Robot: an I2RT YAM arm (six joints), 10 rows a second.
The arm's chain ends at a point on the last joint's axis. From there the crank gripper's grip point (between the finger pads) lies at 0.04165 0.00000 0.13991 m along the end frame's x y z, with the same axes.
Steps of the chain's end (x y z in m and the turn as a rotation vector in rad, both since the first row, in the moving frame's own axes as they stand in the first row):
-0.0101 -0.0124 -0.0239 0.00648 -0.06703 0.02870
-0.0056 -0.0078 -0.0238 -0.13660 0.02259 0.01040
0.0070 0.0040 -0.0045 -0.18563 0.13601 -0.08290
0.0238 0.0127 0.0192 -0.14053 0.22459 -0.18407
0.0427 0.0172 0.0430 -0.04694 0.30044 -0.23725
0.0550 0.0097 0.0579 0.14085 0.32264 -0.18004
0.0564 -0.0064 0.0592 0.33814 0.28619 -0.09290
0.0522 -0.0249 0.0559 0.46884 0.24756 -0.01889
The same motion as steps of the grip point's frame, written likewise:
-0.0196 -0.0123 -0.0214 0.00648 -0.06703 0.02870
-0.0026 0.0116 -0.0261 -0.13660 0.02259 0.01040
0.0264 0.0250 -0.0135 -0.18563 0.13601 -0.08290
0.0547 0.0210 0.0057 -0.14053 0.22459 -0.18407
0.0815 0.0088 0.0246 -0.04694 0.30044 -0.23725
0.0944 -0.0199 0.0357 0.14085 0.32264 -0.18004
0.0911 -0.0557 0.0335 0.33814 0.28619 -0.09290
0.0834 -0.0862 0.0267 0.46884 0.24756 -0.01889

